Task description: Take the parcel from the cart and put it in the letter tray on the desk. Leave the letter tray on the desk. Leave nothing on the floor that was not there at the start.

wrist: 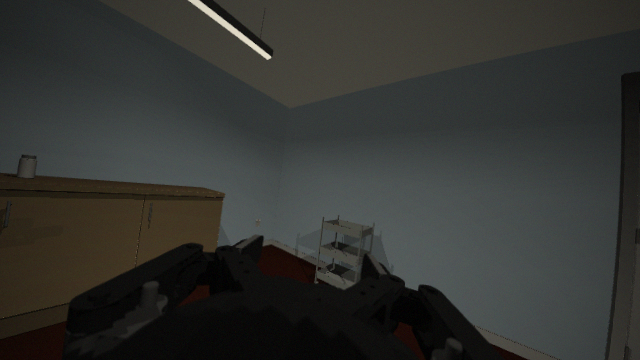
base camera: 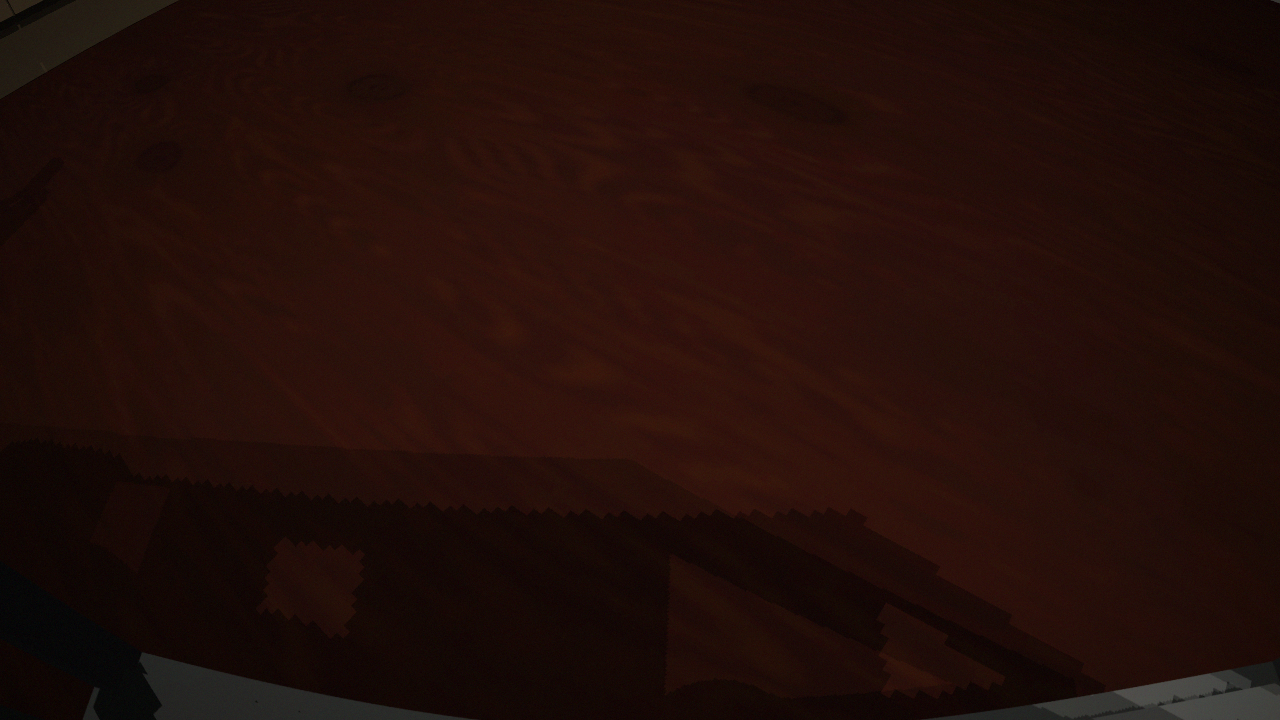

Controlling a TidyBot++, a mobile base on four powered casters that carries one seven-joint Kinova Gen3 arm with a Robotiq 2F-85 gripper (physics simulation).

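Places are measured from the arm's base along level axes (x left, y ahead, z down), in centimetres.
Pixels of known places: gripper, fingertip midpoint: (wrist: 311, 256).
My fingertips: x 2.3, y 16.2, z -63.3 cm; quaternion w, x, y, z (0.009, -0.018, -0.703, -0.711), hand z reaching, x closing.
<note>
Behind a point stands the place of what it marks.
A pale three-tier cart (wrist: 349, 229) @[x -23.6, y 174.0, z -32.2 cm] stands far off near the corner of the room in the wrist view, beyond the right fingertip, which overlaps its lower right part. I cannot make out a parcel on its shelves. My gripper (wrist: 311, 256) @[x 2.3, y 16.2, z -63.3 cm] is open, with its fingers spread wide and nothing between them, and it is far from the cart. The letter tray and the desk do not show in either view.
A long wooden cabinet (wrist: 180, 220) @[x 125.5, y 146.2, z -25.5 cm] stands at the left in the wrist view, with a small pale jar (wrist: 27, 167) @[x 191.9, y 92.7, z -58.4 cm] on top. A dark door frame (wrist: 622, 210) @[x -190.2, y 113.3, z -77.9 cm] is at the far right. Dark red floor (base camera: 626, 268) @[x 5.5, y 49.4, z 39.6 cm] fills most of the base view, with shadows across its lower part.
</note>
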